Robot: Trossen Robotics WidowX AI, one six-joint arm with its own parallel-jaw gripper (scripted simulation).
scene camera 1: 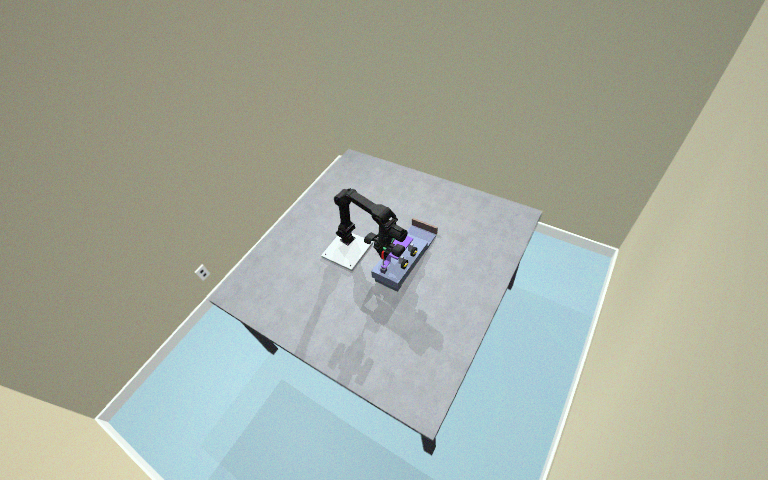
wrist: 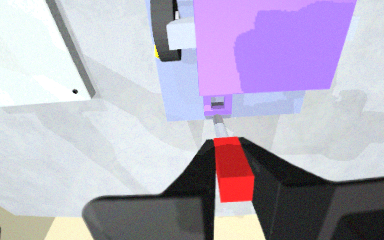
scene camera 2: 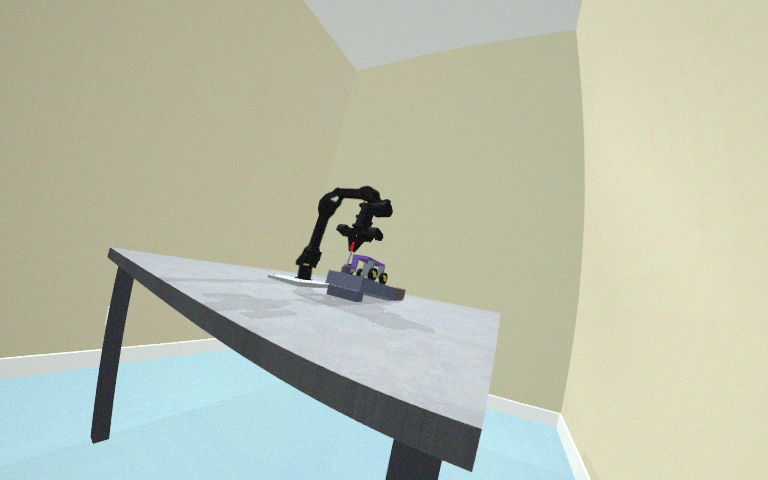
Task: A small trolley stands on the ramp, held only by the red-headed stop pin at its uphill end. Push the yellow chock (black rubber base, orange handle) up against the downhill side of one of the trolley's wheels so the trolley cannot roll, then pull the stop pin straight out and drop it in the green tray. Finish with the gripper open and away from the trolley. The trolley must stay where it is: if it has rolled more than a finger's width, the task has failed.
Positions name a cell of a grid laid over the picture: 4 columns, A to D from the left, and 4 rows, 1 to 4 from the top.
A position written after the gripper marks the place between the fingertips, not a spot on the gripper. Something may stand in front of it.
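Gripper (scene camera 2: B3), visible also as the gripper (wrist: C3), carrying a stop pin (wrist: C3). Also present: a pale blue ramp (scene camera 1: C3), the ramp (scene camera 2: B3) being visible from that camera as well.
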